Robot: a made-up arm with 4 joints.
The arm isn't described. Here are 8 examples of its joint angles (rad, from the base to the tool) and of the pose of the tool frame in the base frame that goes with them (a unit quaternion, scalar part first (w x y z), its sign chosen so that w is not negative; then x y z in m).
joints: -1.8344 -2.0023 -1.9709 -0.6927
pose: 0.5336 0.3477 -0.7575 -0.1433 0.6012 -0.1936 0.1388
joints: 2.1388 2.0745 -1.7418 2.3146
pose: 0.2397 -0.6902 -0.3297 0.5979 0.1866 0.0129 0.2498
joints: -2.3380 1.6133 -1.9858 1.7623
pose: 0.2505 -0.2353 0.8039 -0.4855 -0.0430 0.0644 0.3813
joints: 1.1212 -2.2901 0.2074 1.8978
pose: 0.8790 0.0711 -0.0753 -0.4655 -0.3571 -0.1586 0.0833
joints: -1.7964 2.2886 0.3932 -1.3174
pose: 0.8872 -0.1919 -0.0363 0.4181 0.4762 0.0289 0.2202
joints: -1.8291 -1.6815 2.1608 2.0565
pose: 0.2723 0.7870 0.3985 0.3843 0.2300 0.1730 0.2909
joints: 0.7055 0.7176 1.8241 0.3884
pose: 0.6013 0.1573 0.7750 0.1145 -0.1935 -0.1465 0.2105
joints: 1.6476 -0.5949 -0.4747 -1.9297
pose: 0.9601 0.2046 0.1159 0.1514 -0.0548 -0.1282 -0.0521
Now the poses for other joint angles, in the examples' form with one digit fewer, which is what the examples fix.
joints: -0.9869 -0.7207 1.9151 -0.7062
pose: 0.509 -0.178 0.798 -0.269 0.098 -0.131 0.457
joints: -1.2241 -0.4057 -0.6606 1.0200
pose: 0.941 -0.258 -0.197 0.095 0.316 -0.170 0.207
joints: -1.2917 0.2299 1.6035 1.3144
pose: 0.692 0.710 0.109 -0.072 0.134 0.132 0.115
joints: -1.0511 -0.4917 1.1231 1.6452
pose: 0.725 0.475 0.240 0.437 0.202 0.183 0.084
